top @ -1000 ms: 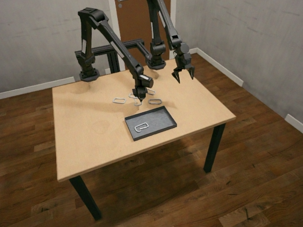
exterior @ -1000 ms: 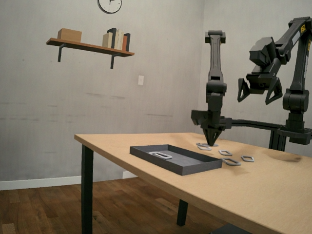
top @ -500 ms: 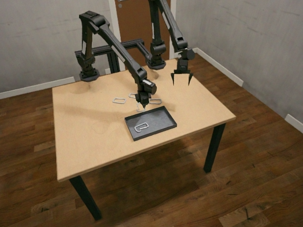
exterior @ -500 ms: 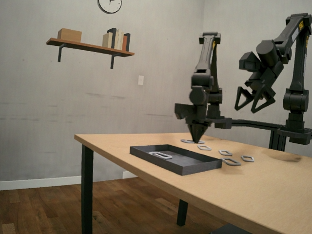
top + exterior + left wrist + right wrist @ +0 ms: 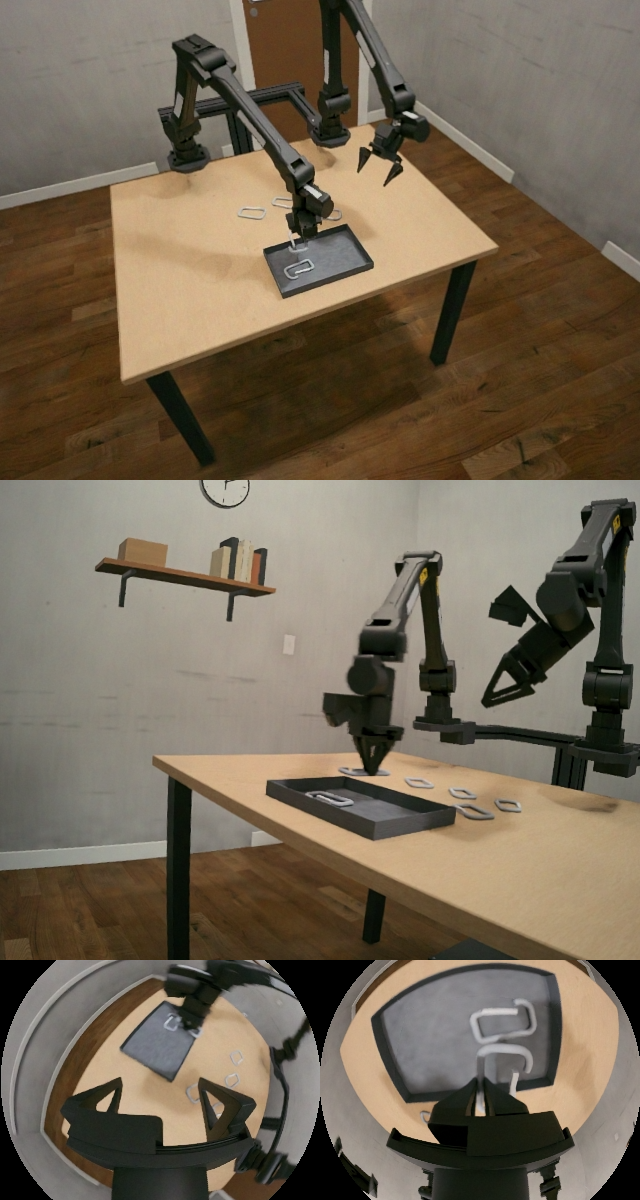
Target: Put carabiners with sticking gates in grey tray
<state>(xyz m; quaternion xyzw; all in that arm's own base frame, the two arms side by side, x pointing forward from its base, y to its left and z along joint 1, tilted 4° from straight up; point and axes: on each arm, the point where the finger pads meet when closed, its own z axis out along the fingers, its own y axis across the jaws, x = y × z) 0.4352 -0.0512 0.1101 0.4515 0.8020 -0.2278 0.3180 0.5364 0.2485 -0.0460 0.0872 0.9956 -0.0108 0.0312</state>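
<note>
The grey tray is 6 cm below my right hand, 4 cm ahead of it and 3 cm to the left of it.
</note>
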